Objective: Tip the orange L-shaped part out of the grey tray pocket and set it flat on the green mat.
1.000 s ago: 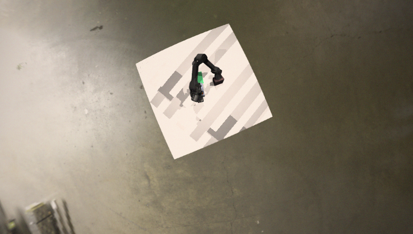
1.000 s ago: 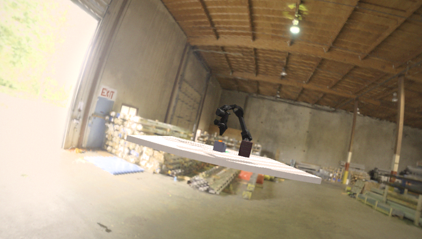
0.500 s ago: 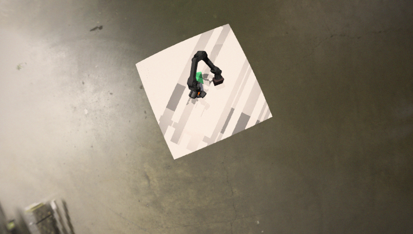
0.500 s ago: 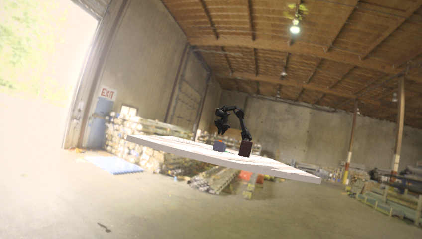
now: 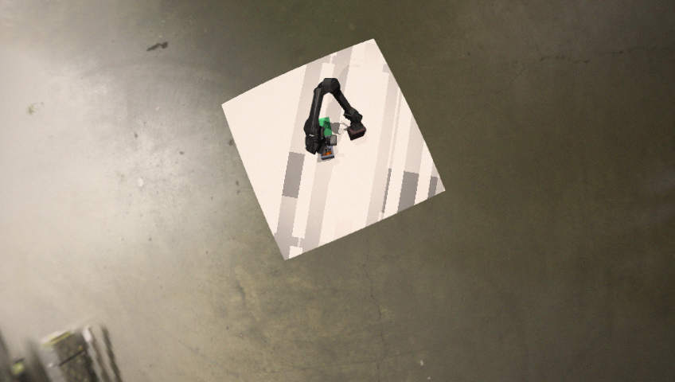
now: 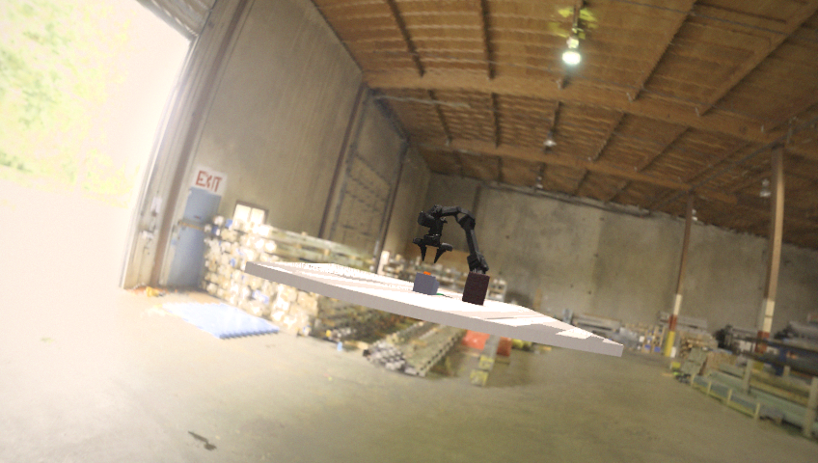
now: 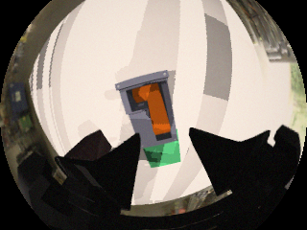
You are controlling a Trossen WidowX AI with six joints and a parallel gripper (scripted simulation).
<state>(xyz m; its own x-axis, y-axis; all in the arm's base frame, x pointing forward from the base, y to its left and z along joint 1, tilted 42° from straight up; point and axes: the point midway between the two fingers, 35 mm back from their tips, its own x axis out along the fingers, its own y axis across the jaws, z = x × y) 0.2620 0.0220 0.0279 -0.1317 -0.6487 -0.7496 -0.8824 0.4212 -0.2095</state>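
The orange L-shaped part lies 11 cm below my gripper tip, 3 cm to the left of it and 1 cm behind it. Round my gripper tip: green mat 16 cm below, 14 cm to the right, 6 cm behind.
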